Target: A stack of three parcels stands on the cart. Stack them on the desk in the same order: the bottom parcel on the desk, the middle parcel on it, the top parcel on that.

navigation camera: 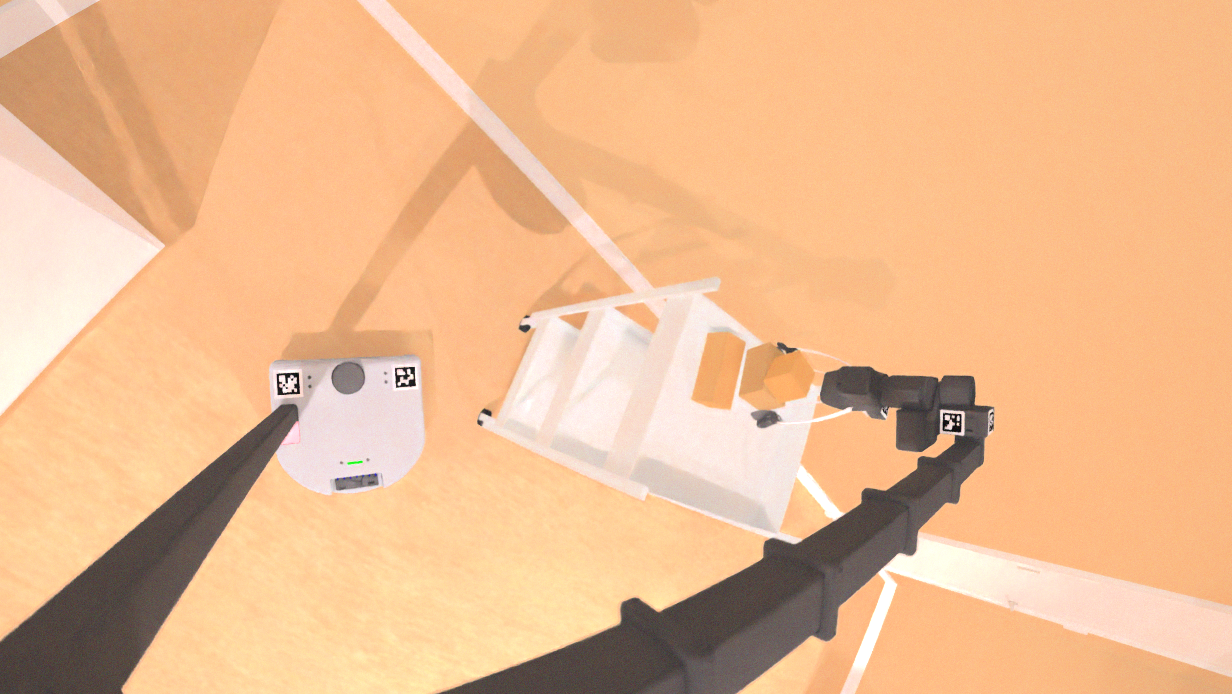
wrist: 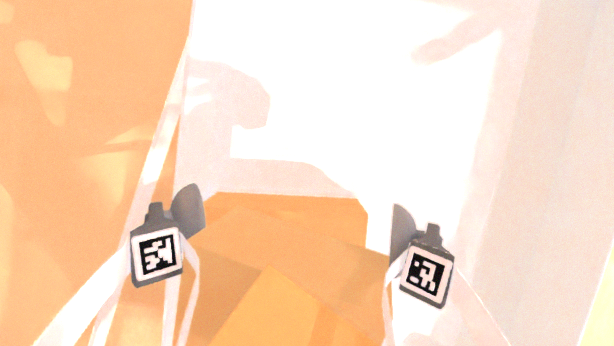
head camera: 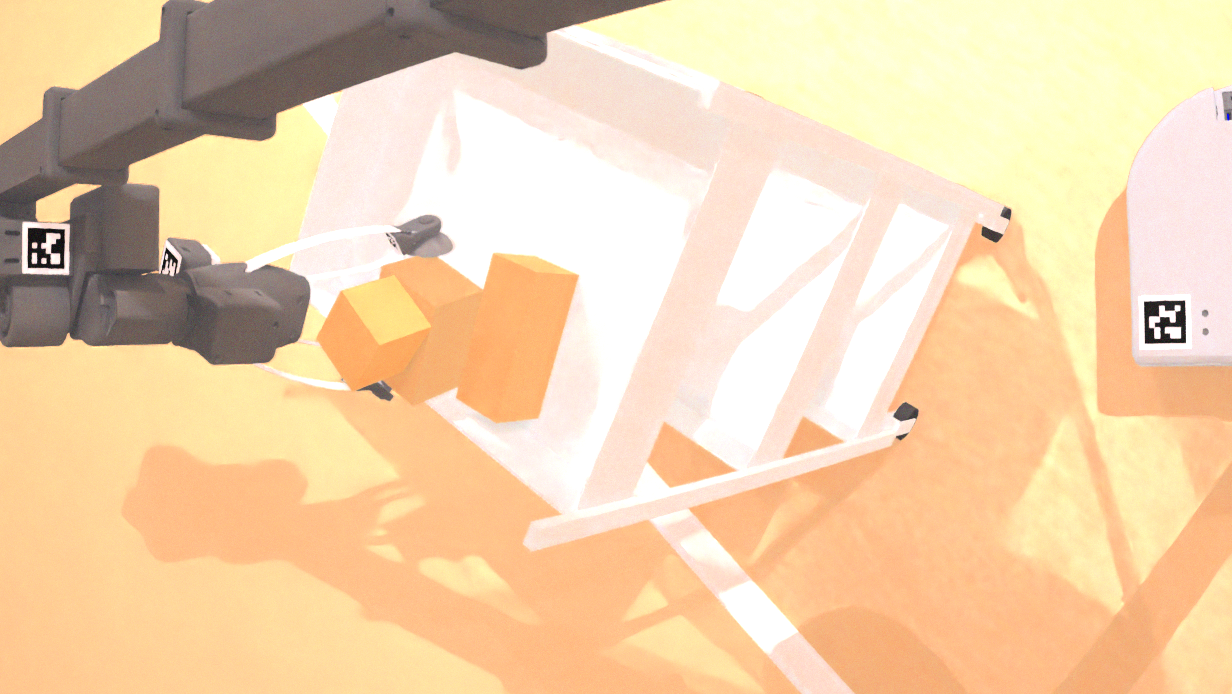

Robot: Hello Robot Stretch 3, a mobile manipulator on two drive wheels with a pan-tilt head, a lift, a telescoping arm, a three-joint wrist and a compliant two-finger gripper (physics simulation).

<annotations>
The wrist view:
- my gripper: 291, 217
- dark orange parcel: 233, 251
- white cart: 488, 125
</annotations>
